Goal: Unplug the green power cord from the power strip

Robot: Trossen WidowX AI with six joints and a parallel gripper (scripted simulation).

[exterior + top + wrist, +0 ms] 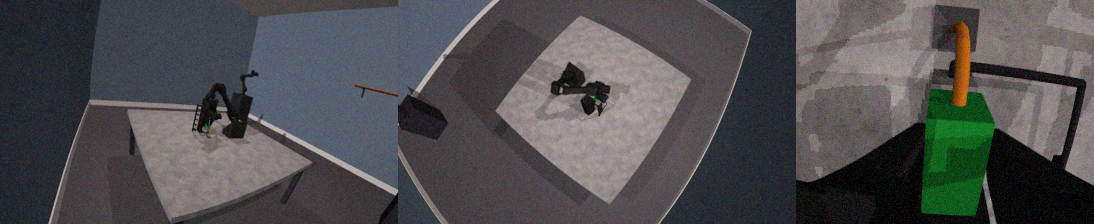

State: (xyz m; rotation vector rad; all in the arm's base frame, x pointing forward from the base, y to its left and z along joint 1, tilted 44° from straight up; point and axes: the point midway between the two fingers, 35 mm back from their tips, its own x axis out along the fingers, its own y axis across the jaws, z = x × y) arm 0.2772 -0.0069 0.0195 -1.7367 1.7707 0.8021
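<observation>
The green plug lies 3 cm to the right of my gripper tip.
</observation>
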